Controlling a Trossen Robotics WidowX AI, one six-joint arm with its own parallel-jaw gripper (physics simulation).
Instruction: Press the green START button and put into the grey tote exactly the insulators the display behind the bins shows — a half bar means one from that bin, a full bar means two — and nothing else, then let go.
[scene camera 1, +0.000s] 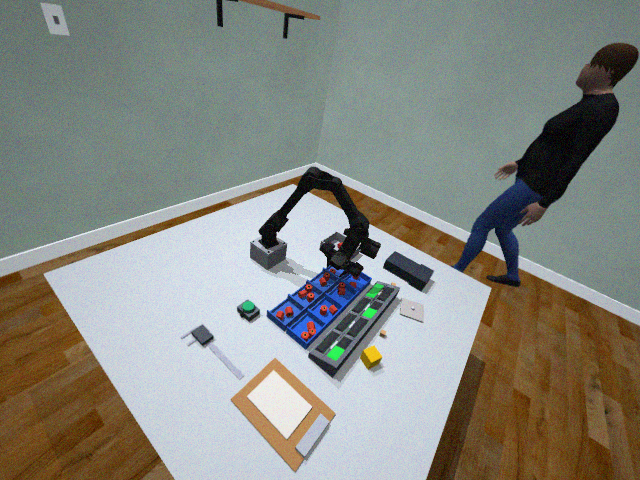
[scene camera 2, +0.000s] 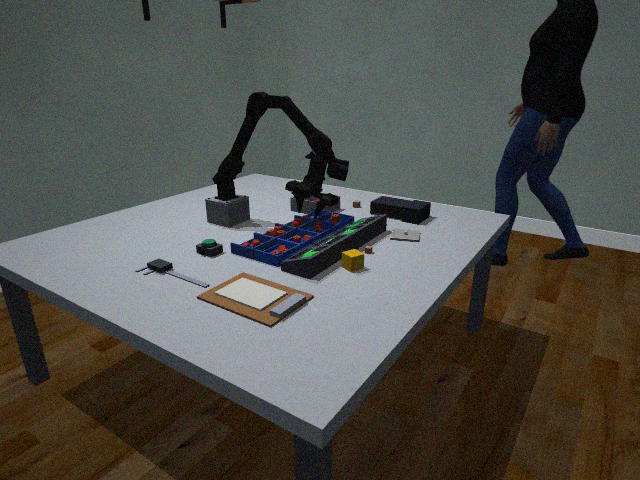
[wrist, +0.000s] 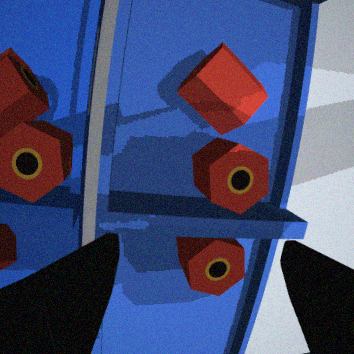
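Observation:
My gripper (scene camera 1: 343, 269) (scene camera 2: 309, 212) (wrist: 201, 248) is open and empty, low over the far end of the blue bins (scene camera 1: 296, 335) (scene camera 2: 266, 256) (wrist: 165, 229). In the wrist view, a red hexagonal insulator (wrist: 217, 270) lies in a bin below and between the fingers. Two more, one upright (wrist: 240, 177) and one on its side (wrist: 222, 90), lie beyond the divider. The grey tote (scene camera 1: 327, 239) (scene camera 2: 333, 203) stands behind the gripper, with red showing inside, partly hidden. The display (scene camera 1: 321, 360) (scene camera 2: 297, 267) shows green bars in three places. The green START button (scene camera 1: 248, 306) (scene camera 2: 208, 241) stands left of the bins.
A dark box (scene camera 1: 408, 269) (scene camera 2: 399, 207) stands beyond the display. A yellow cube (scene camera 1: 371, 357) (scene camera 2: 352, 260) and a pale plate (scene camera 1: 412, 311) (scene camera 2: 405, 236) lie right of it. A clipboard (scene camera 1: 279, 403) (scene camera 2: 250, 293) and a caliper (scene camera 1: 202, 335) (scene camera 2: 159, 265) lie nearer. A person (scene camera 1: 563, 144) (scene camera 2: 558, 77) stands behind the table.

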